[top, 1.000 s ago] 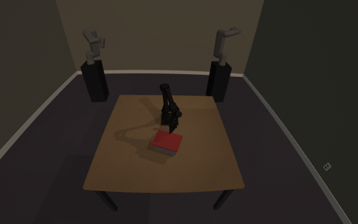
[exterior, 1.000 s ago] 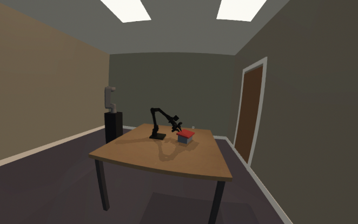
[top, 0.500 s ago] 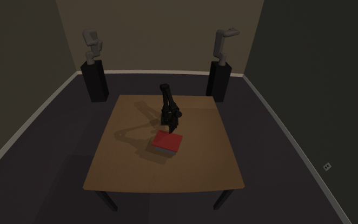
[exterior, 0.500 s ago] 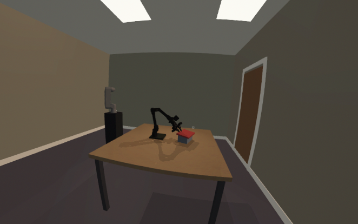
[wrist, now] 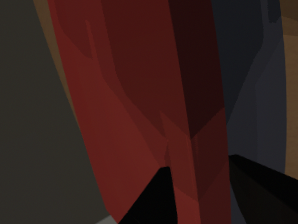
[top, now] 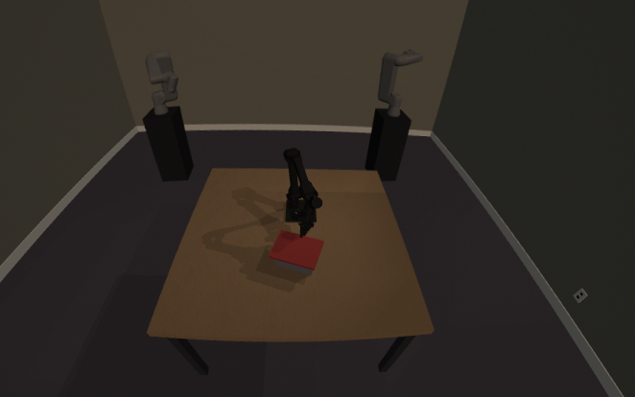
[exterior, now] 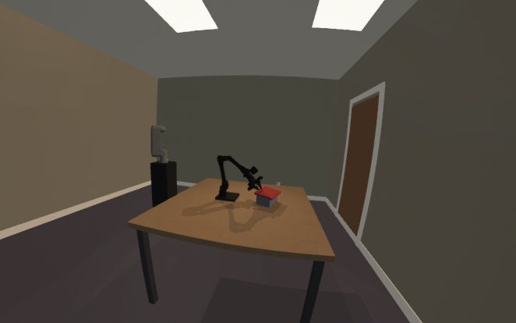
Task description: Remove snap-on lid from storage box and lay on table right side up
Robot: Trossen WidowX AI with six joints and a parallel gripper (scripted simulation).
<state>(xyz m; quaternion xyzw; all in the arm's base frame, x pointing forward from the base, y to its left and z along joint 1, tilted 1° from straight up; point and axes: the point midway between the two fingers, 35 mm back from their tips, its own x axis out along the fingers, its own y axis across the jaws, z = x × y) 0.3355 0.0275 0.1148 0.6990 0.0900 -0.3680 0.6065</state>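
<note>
The snap-on lid is 70 mm ahead of my gripper tip and 30 mm to the right of it. The rest, counted from my gripper tip: grey storage box (60 mm below, 60 mm ahead, 30 mm to the right).
</note>
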